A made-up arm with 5 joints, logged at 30 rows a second.
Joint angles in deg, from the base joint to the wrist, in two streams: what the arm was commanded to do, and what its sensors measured. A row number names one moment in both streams.
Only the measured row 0 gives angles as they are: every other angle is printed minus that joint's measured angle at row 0.
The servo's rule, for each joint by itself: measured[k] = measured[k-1] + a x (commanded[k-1-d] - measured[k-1]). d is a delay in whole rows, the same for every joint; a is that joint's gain. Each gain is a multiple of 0.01, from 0.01 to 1. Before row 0 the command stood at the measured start. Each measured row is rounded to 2 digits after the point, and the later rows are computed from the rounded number. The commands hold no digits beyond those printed.
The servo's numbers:
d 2
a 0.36 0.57 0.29 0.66 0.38
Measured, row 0:
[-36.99, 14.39, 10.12, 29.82, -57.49]
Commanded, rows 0 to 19:
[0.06, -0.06, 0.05, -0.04, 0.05]
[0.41, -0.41, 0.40, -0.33, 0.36]
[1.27, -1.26, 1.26, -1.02, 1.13]
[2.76, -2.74, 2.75, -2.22, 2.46]
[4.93, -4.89, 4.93, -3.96, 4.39]
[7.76, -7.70, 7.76, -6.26, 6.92]
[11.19, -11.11, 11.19, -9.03, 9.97]
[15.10, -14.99, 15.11, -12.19, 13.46]
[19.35, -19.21, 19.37, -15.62, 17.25]
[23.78, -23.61, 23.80, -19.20, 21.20]
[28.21, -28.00, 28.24, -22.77, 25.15]
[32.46, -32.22, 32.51, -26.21, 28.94]
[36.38, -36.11, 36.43, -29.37, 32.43]
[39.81, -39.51, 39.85, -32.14, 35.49]
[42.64, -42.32, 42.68, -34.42, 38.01]
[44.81, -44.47, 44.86, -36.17, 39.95]
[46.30, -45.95, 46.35, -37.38, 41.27]
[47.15, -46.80, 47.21, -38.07, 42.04]
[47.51, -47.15, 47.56, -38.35, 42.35]
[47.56, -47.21, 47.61, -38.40, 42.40]
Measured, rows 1 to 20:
[0.00, 0.00, 0.00, 0.00, 0.00]
[0.00, 0.00, 0.00, 0.00, 0.00]
[0.02, -0.03, 0.01, -0.03, 0.02]
[0.16, -0.25, 0.12, -0.23, 0.15]
[0.56, -0.83, 0.45, -0.75, 0.52]
[1.35, -1.92, 1.12, -1.72, 1.26]
[2.64, -3.61, 2.22, -3.20, 2.45]
[4.48, -5.94, 3.83, -5.22, 4.15]
[6.90, -8.89, 5.96, -7.73, 6.36]
[9.85, -12.37, 8.61, -10.67, 9.06]
[13.27, -16.27, 11.73, -13.94, 12.17]
[17.05, -20.45, 15.23, -17.41, 15.60]
[21.07, -24.75, 19.00, -20.95, 19.23]
[25.17, -29.01, 22.92, -24.42, 22.92]
[29.21, -33.06, 26.84, -27.69, 26.53]
[33.03, -36.74, 30.61, -30.63, 29.93]
[36.49, -39.92, 34.11, -33.13, 33.00]
[39.49, -42.51, 37.23, -35.14, 35.64]
[41.94, -44.47, 39.87, -36.62, 37.78]
[43.82, -45.80, 42.00, -37.58, 39.40]

